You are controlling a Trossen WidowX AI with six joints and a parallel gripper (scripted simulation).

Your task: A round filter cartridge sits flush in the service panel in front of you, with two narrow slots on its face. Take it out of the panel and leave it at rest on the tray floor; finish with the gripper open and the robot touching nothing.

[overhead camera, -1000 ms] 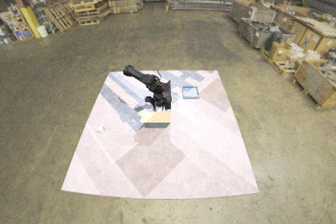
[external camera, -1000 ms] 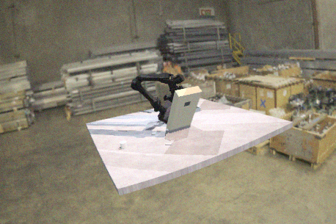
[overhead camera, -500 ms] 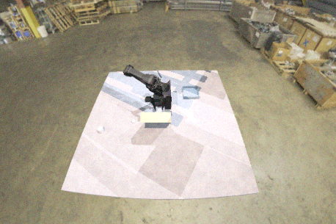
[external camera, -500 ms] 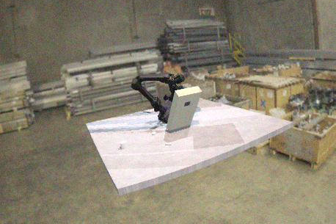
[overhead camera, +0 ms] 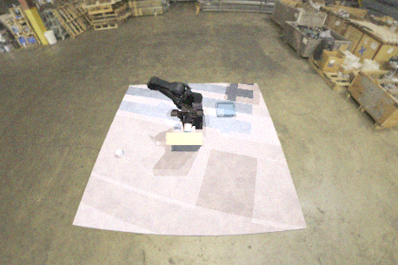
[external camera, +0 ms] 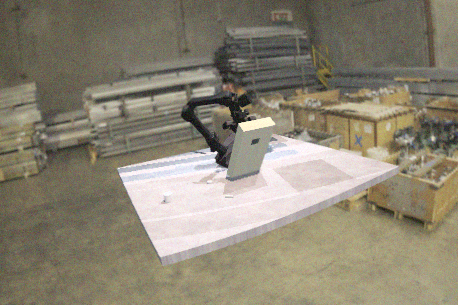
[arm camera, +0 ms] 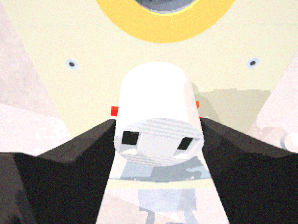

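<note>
The tray lies 330 mm behind my gripper tip, 310 mm to the left of it and 200 mm below it. The rest, counted from my gripper tip: round filter cartridge right at my gripper tip; then service panel 60 mm below, 40 mm ahead, 10 mm to the right.
</note>
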